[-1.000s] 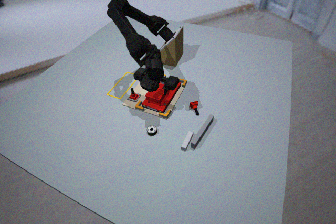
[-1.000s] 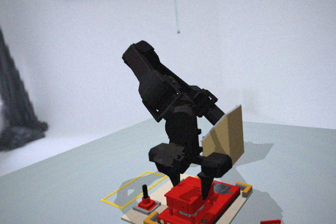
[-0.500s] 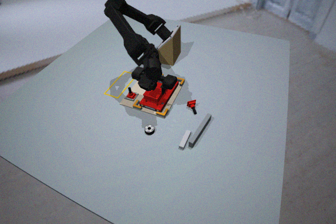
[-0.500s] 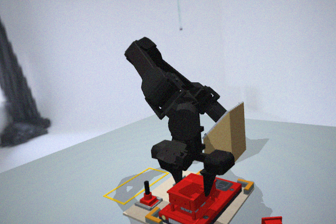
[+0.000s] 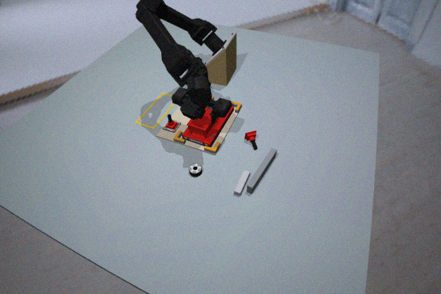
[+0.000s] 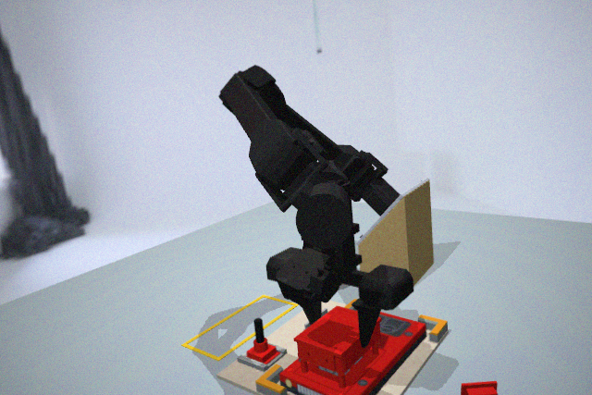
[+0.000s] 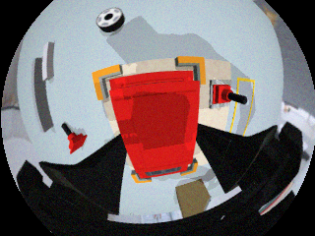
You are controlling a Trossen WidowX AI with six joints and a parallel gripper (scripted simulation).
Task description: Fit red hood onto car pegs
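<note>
The grey engine block lies 3 cm below my gripper tip. The rest, counted from my gripper tip: black-and-white wheel: 17 cm ahead, 5 cm below, 3 cm to the left; red hood: 1 cm above.
</note>
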